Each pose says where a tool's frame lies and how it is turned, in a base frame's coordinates. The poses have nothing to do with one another.
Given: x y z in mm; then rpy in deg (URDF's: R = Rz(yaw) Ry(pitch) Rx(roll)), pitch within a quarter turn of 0, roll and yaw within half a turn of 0.
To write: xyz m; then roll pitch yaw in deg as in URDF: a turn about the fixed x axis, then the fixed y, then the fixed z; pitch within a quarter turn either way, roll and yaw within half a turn. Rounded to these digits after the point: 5 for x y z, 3 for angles.
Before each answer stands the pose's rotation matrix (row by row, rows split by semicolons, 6 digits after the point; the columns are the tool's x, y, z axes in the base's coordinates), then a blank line. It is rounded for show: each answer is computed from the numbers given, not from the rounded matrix.
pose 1, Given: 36.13, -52.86, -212.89, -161.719, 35.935, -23.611
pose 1, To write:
0.741901 -0.548987 -0.384962; -0.324298 -0.796309 0.510610; -0.586867 -0.253980 -0.768818

0.03613, -0.05286, -0.21289, -161.719, 35.935, -23.611
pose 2, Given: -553.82, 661.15, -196.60, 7.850, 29.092, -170.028
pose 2, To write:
-0.860639 0.106140 -0.498032; -0.151320 -0.987163 0.051110; -0.486213 0.119349 0.865651

-0.55382, 0.66115, -0.19660, 7.850, 29.092, -170.028
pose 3, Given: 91.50, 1.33, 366.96, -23.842, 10.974, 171.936
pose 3, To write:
-0.972006 -0.052121 -0.229100; 0.137714 -0.916414 -0.375794; -0.190364 -0.396824 0.897938

0.09150, 0.00133, 0.36696, -23.842, 10.974, 171.936
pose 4, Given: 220.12, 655.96, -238.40, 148.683, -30.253, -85.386
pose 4, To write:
0.069487 -0.872602 -0.483465; -0.861010 0.192300 -0.470832; 0.503819 0.448984 -0.737956

0.22012, 0.65596, -0.23840, 148.683, -30.253, -85.386
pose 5, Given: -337.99, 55.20, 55.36, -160.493, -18.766, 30.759
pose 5, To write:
0.813645 0.574385 0.089803; 0.484241 -0.755062 0.442032; 0.321704 -0.316171 -0.892492

-0.33799, 0.05520, 0.05536, -160.493, -18.766, 30.759
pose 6, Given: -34.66, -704.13, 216.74, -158.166, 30.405, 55.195
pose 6, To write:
0.492285 0.654758 -0.573539; 0.708173 -0.684397 -0.173470; -0.506109 -0.320769 -0.800601

-0.03466, -0.70413, 0.21674, -158.166, 30.405, 55.195
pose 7, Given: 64.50, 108.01, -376.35, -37.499, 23.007, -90.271
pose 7, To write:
-0.004354 0.794480 0.607274; -0.920447 0.234170 -0.312957; -0.390844 -0.560326 0.730258

0.06450, 0.10801, -0.37635, -37.499, 23.007, -90.271
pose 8, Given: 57.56, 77.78, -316.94, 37.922, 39.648, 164.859
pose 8, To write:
-0.743250 -0.584580 -0.325339; 0.201115 -0.659036 0.724723; -0.638069 0.473220 0.607396

0.05756, 0.07778, -0.31694, 37.922, 39.648, 164.859
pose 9, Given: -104.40, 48.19, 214.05, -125.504, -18.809, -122.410
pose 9, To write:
-0.507352 -0.630974 0.586911; -0.799151 0.089686 -0.594402; 0.322414 -0.770602 -0.549746

-0.10440, 0.04819, 0.21405, -125.504, -18.809, -122.410
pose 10, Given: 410.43, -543.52, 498.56, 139.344, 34.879, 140.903
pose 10, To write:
-0.636666 0.189281 0.747549; 0.517349 0.823714 0.232045; -0.571845 0.534479 -0.622355

0.41043, -0.54352, 0.49856, 139.344, 34.879, 140.903
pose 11, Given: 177.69, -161.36, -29.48, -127.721, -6.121, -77.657
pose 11, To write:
0.212545 -0.579646 0.786661; -0.971316 -0.213178 0.105358; 0.106629 -0.786490 -0.608329

0.17769, -0.16136, -0.02948, -127.721, -6.121, -77.657
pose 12, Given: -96.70, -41.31, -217.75, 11.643, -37.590, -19.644
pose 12, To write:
0.746278 0.213315 -0.630528; -0.266384 0.963807 0.010782; 0.610007 0.159916 0.776092

-0.09670, -0.04131, -0.21775, 11.643, -37.590, -19.644
